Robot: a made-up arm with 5 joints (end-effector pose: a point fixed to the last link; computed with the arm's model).
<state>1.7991 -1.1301 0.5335 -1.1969 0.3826</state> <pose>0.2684 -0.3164 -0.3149 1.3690 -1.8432 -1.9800</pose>
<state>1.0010 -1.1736 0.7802 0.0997 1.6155</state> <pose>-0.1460 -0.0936 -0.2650 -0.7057 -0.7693 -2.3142</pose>
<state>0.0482 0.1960 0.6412 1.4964 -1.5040</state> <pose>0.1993 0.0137 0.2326 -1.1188 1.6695 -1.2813</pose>
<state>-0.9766 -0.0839 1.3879 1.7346 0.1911</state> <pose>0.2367 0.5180 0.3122 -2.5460 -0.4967 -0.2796</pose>
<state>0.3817 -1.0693 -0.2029 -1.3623 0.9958</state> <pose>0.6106 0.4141 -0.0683 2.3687 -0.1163 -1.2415</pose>
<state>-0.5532 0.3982 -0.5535 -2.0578 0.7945</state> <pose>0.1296 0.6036 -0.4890 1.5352 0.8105 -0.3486</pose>
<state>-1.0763 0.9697 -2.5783 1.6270 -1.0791</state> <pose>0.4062 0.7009 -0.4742 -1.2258 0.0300 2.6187</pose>
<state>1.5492 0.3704 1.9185 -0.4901 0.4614</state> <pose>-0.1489 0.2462 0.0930 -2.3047 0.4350 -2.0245</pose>
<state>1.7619 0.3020 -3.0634 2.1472 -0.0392</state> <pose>0.0692 -0.5119 -0.0433 -0.5876 -1.0398 -0.5528</pose>
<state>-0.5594 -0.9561 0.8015 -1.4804 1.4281</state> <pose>0.2649 0.4680 -0.4245 1.0276 -0.0050 -1.6101</pose>
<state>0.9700 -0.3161 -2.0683 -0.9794 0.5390</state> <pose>0.4274 0.4089 0.0517 2.3985 -0.3953 0.5935</pose>
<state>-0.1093 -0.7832 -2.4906 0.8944 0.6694</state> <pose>0.6381 0.4616 0.1999 2.2611 -1.0664 0.4809</pose>
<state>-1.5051 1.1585 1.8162 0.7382 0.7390</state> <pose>-0.2075 0.2827 -0.1325 1.5686 2.3961 1.0332</pose>
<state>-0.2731 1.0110 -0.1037 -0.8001 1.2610</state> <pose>0.6077 -0.2539 -0.3249 -0.0913 -1.0857 -0.2643</pose>
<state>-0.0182 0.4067 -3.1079 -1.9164 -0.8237</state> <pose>0.1944 -0.1845 0.1168 -1.1309 -0.7134 -0.6211</pose>
